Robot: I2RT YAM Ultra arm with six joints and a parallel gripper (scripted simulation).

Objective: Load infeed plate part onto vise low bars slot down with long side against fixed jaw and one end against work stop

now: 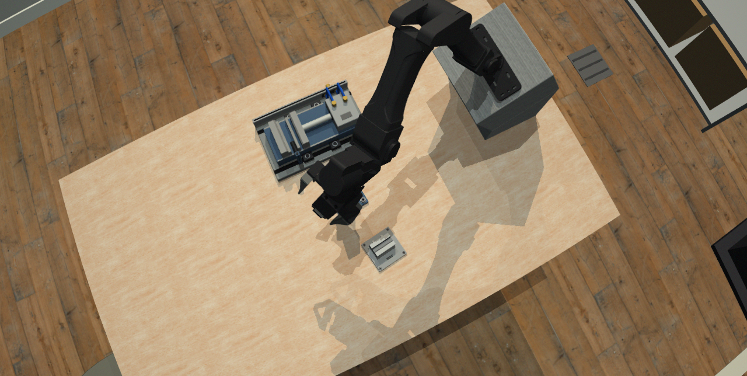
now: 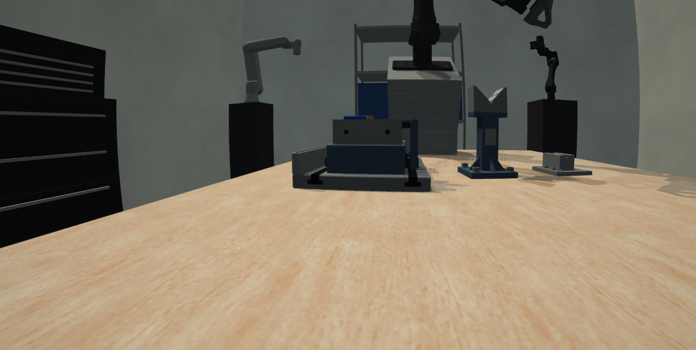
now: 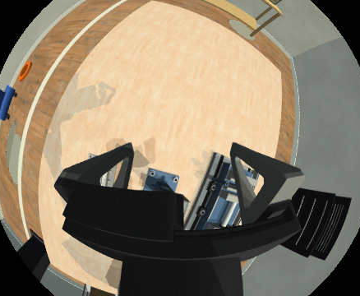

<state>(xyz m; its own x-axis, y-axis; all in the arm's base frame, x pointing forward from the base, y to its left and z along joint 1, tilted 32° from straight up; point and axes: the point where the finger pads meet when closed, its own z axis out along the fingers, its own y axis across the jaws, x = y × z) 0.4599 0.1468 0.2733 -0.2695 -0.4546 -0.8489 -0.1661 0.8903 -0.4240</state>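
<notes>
The part lies 12 cm behind my hand, 11 cm to the left of it and 25 cm below it. The rest, counted from my hand: work stop rod 1 cm behind, 22 cm to the right, 19 cm below; fixed jaw 2 cm ahead, 26 cm to the right, 20 cm below; infeed plate 12 cm behind, 12 cm to the left, 28 cm below.
</notes>
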